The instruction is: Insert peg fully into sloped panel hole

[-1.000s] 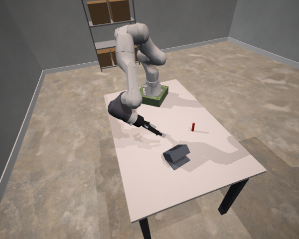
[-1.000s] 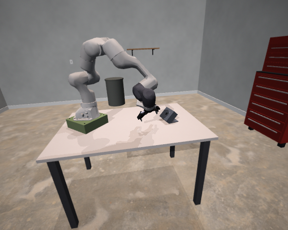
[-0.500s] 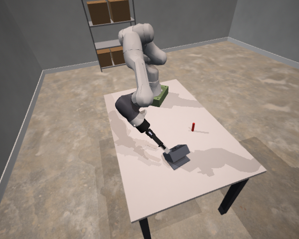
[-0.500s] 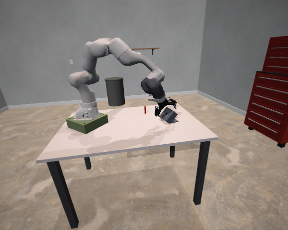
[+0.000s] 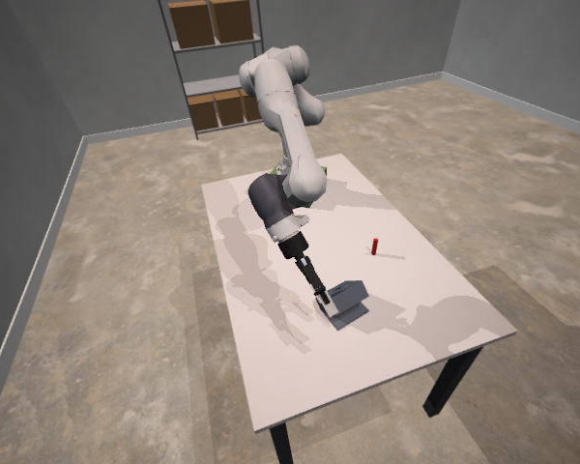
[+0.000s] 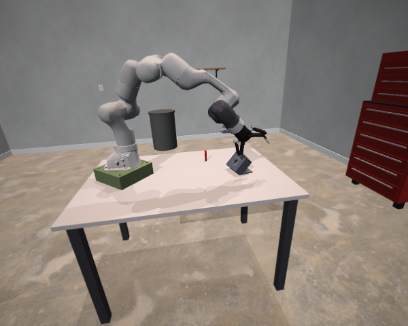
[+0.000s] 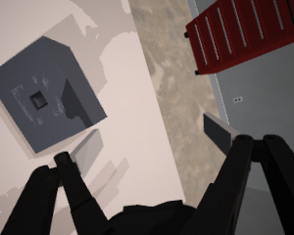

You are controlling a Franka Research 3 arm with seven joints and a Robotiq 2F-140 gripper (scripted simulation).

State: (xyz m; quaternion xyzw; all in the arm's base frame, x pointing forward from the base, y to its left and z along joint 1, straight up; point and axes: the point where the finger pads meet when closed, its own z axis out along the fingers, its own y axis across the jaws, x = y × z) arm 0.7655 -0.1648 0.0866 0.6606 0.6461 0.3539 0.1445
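The red peg lies 31 cm to the left of my hand, 26 cm behind it and 13 cm below it.
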